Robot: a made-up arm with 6 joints.
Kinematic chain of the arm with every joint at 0, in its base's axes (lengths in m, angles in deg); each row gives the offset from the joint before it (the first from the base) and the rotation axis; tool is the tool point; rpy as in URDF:
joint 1: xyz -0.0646 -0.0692 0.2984 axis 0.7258 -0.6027 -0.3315
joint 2: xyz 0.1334 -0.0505 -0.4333 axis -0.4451 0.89 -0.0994
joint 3: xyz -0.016 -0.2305 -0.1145 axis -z
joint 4: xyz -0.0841 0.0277 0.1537 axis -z
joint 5: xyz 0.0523 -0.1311 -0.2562 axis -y
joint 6: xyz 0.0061 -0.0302 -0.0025 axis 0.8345 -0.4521 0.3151
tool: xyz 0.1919 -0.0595 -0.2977 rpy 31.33 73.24 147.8
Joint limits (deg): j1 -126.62..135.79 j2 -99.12..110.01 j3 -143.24..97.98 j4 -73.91..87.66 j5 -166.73..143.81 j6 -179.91..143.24
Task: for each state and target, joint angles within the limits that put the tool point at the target. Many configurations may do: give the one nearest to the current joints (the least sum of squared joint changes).
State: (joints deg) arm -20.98 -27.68 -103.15 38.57 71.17 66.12
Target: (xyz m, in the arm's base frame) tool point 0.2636 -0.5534 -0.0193
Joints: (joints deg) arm -40.96 -27.97 -73.67 74.53 79.03 37.79
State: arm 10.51 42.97 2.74 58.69 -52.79 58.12
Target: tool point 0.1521 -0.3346 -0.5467
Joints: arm 20.69 24.43 -1.35 54.47 -40.82 74.10
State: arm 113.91 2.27 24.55 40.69 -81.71 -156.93
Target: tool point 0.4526 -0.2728 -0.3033
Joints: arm 81.60 10.93 2.83 20.80 -72.53 -161.53
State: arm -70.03 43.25 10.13 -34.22 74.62 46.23
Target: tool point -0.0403 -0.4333 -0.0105
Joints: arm -62.70 41.71 4.69 -39.87 82.55 55.19
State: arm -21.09 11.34 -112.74 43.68 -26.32 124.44
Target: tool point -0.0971 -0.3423 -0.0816
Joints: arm -33.30 13.90 -120.24 32.61 -19.45 124.99
